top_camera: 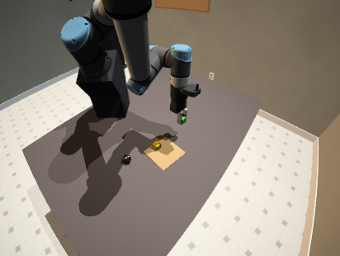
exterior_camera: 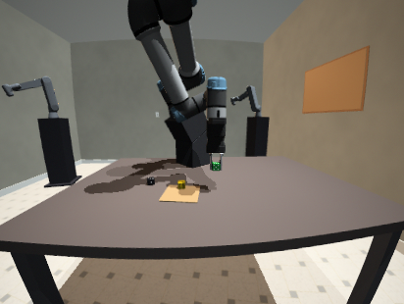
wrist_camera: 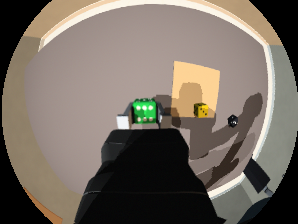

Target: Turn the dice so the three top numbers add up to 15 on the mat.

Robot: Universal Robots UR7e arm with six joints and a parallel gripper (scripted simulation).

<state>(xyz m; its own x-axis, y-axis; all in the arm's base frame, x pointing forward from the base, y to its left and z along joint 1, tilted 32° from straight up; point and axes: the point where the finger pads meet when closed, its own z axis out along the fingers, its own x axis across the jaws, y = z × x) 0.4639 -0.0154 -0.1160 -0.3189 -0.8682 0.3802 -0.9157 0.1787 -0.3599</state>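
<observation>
Right now my hand is 13 cm to the left of the tan mat, 11 cm above it and 3 cm past it. The rest, counted from my hand: black die (25 cm to the right, 16 cm behind, 10 cm below); then yellow die (12 cm to the right, 9 cm below, 7 cm behind); then green die (right at my hand).
</observation>
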